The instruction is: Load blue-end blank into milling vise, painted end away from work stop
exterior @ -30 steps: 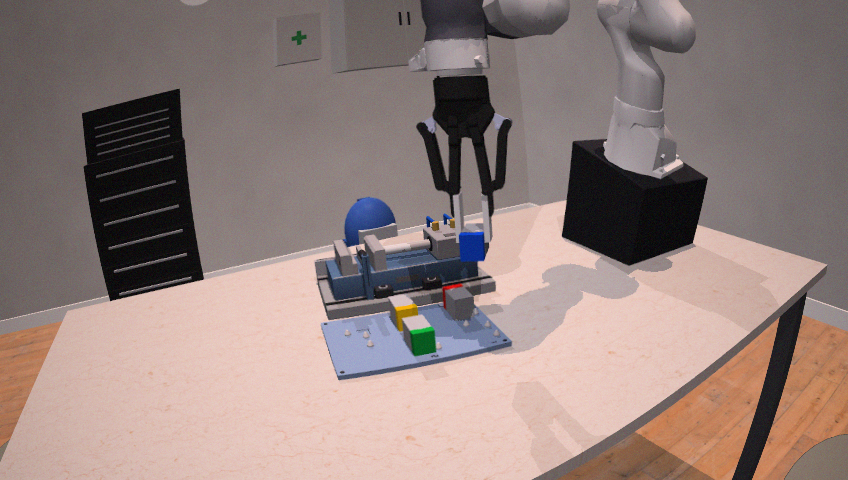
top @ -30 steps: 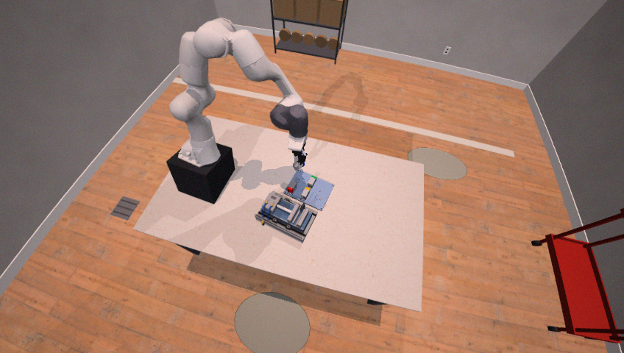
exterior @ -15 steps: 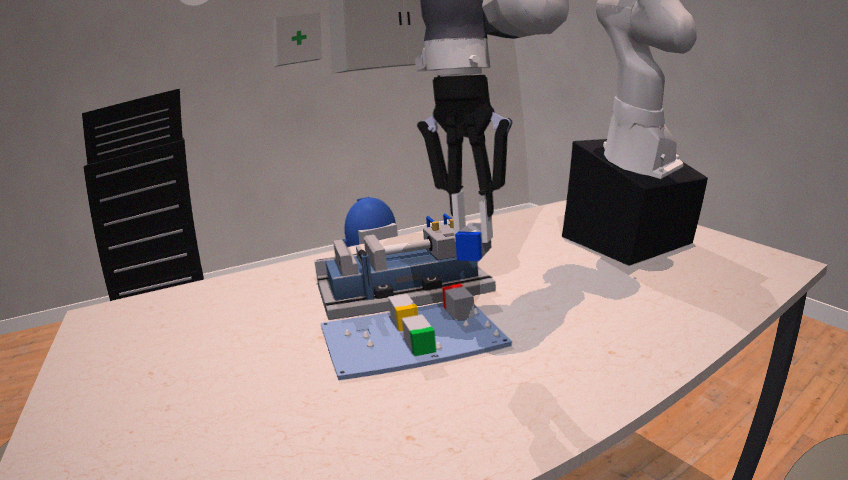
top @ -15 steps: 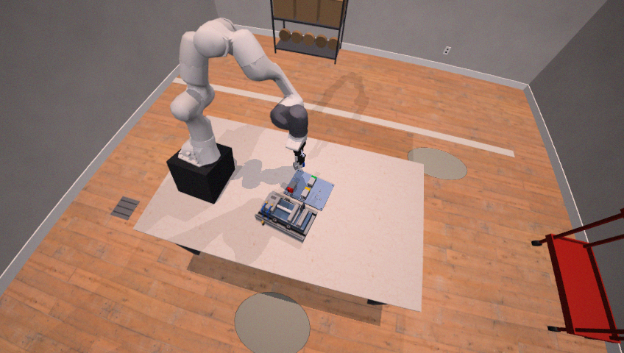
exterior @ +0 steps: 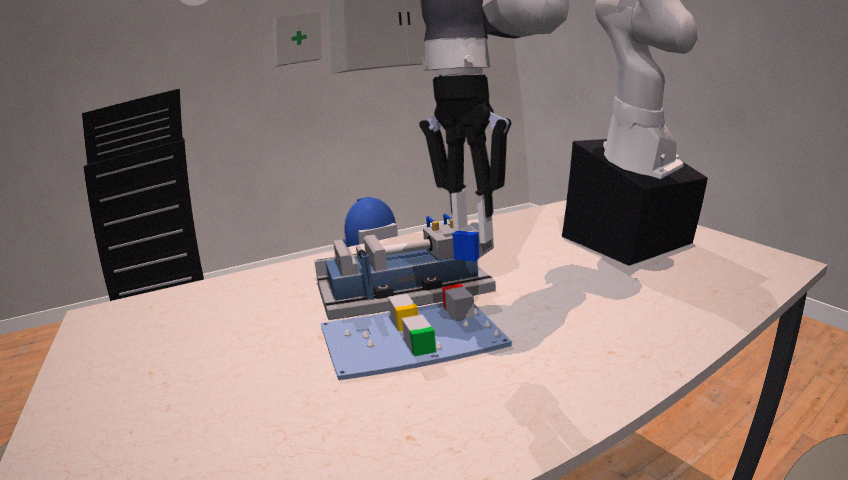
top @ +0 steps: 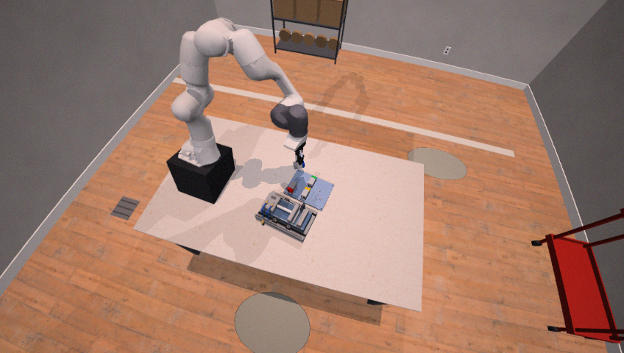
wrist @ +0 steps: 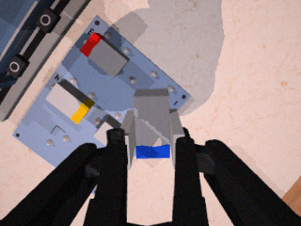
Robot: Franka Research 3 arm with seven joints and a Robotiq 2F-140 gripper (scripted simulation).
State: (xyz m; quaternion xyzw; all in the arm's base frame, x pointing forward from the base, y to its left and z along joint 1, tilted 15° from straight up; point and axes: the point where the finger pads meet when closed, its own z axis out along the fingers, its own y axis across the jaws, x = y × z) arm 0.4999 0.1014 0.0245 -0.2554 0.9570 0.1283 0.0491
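My hand is 3 cm above the blue-ended blank. The rest, counted from my hand: green-ended blank 16 cm below, 9 cm ahead, 2 cm to the right; red-ended blank 16 cm below, 9 cm to the right, 2 cm behind; yellow-ended blank 16 cm below, 10 cm to the right, 7 cm ahead.
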